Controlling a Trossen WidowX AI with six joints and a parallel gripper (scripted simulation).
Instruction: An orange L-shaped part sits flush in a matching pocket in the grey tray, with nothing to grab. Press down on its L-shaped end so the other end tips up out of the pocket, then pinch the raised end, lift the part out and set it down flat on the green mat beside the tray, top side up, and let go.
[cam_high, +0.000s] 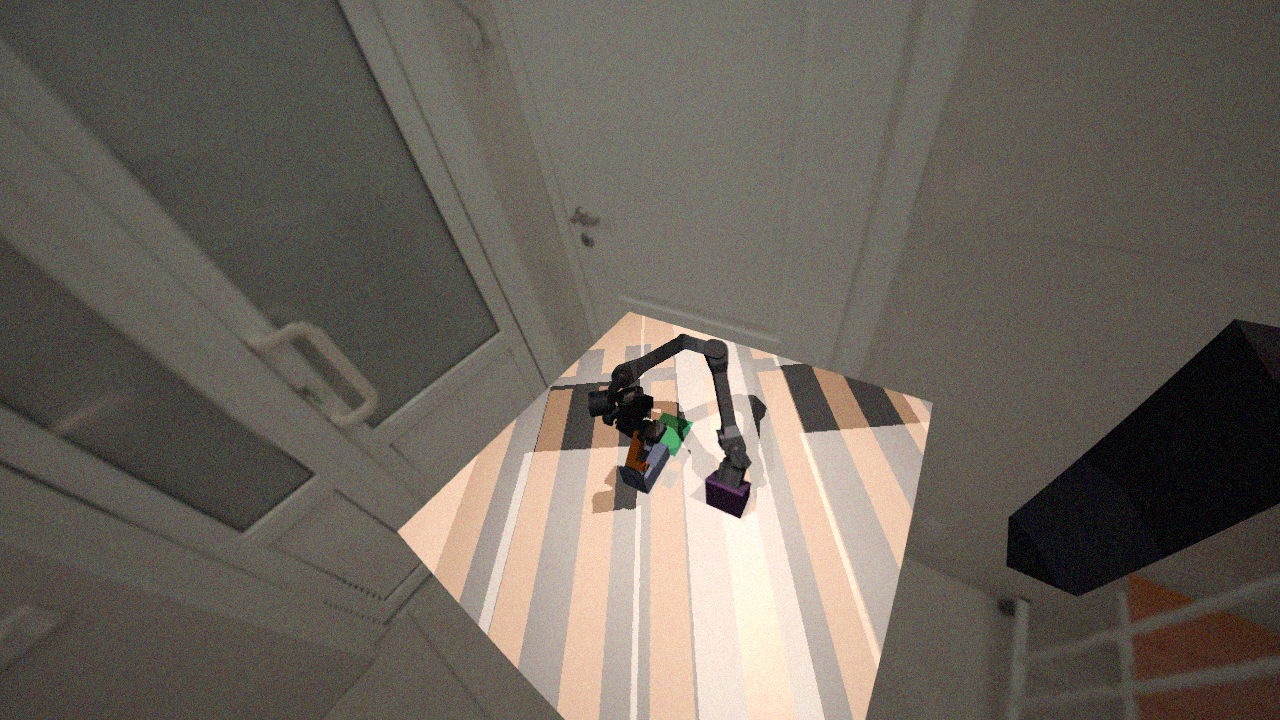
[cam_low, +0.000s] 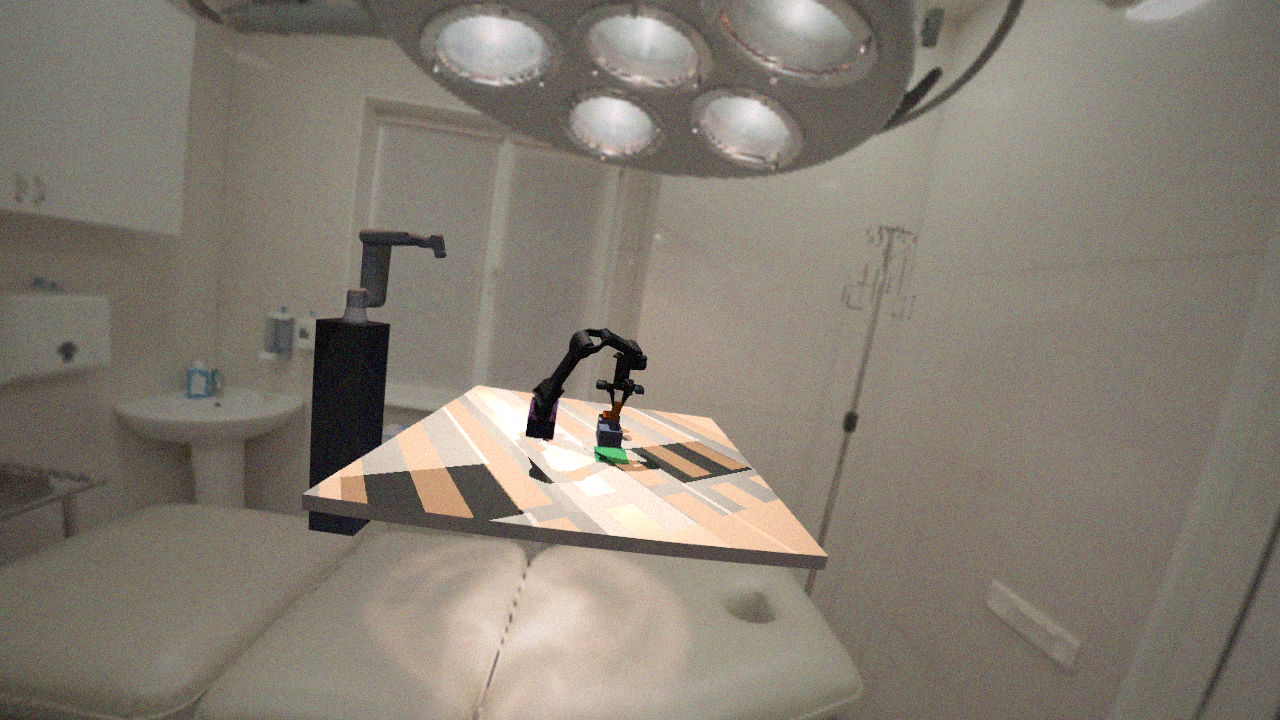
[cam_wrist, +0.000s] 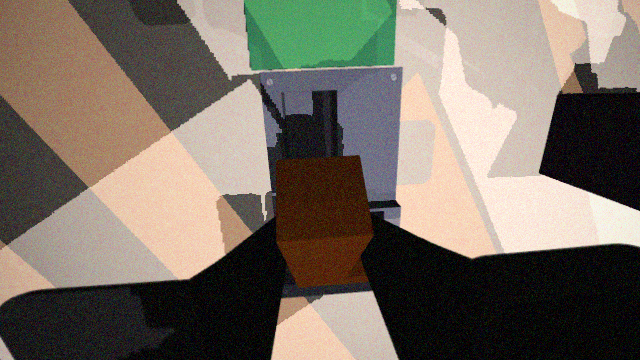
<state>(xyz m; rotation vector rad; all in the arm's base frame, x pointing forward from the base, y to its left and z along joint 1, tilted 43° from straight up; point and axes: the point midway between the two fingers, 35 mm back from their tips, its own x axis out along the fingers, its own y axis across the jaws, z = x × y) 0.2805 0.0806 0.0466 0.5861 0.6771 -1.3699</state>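
Right now the green mat is 14 cm to the right of my gripper tip and 16 cm below it. The rest, counted from my gripper tip: orange L-shaped part: 2 cm behind, 3 cm to the left, 3 cm below.
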